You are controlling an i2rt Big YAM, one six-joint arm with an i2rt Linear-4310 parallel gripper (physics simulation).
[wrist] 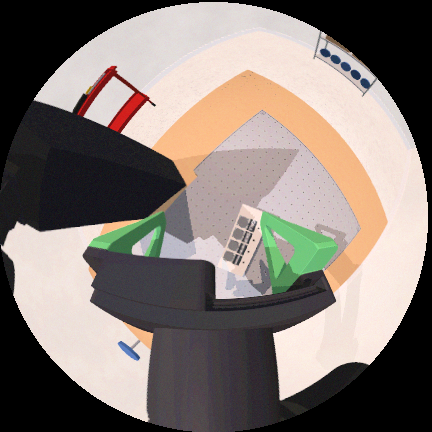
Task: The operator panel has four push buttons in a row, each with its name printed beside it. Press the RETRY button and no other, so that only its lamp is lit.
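Places are measured from the arm's base along level axes (x left, y back, z up), in millimetres.
Pixels of known places: gripper, fingertip midpoint: [212,216].
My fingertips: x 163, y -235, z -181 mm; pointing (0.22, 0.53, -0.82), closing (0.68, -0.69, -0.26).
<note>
Behind a point stands the place of what it marks.
The operator panel [255,209] {x 201, y -267, z -373 mm} is a pale block that stands slanted in the wrist view, right of the middle. It has four round grey buttons in a row, with dark name labels beside them on the right. The names are too small and blurred to read surely, so I cannot tell which button is RETRY. Small dark dots run along the panel's right edge, and no lit lamp shows. My gripper [212,216] {x 163, y -235, z -181 mm} is open and empty, its two green fingers wide apart. The panel shows between the fingers, close to the right finger in the view and beyond it; no contact shows.
The panel stands on a grey perforated board [315,175] {x 400, y -328, z -426 mm} on an orange table [240,92] {x 489, y 40, z -439 mm}. A large black body [110,180] {x 74, y -62, z -194 mm} fills the left. A red frame [127,114] stands behind it. A rack with blue discs [345,66] is at the upper right, a blue disc-topped object [129,350] at the lower left.
</note>
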